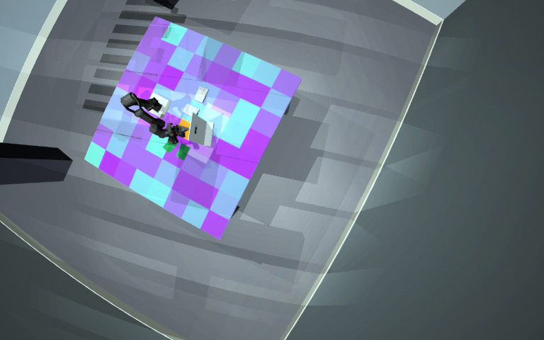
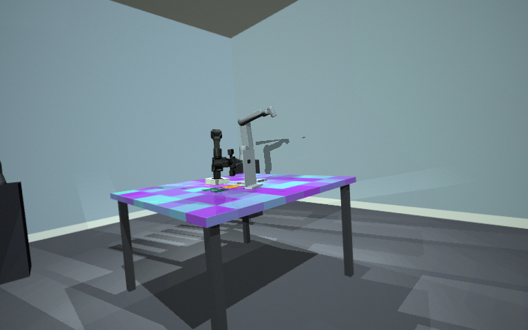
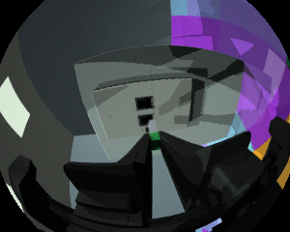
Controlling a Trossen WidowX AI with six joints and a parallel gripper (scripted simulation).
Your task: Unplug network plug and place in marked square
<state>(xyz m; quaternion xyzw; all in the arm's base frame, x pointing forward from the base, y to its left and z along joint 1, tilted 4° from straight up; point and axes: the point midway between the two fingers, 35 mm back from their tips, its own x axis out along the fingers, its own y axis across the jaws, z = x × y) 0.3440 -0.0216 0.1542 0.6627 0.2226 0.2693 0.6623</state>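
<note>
My gripper tip is now 60 mm above the grey upright panel, 50 mm short of it and 20 mm to the right of it. Also, from my gripper tip: network plug (right at my gripper tip).
</note>
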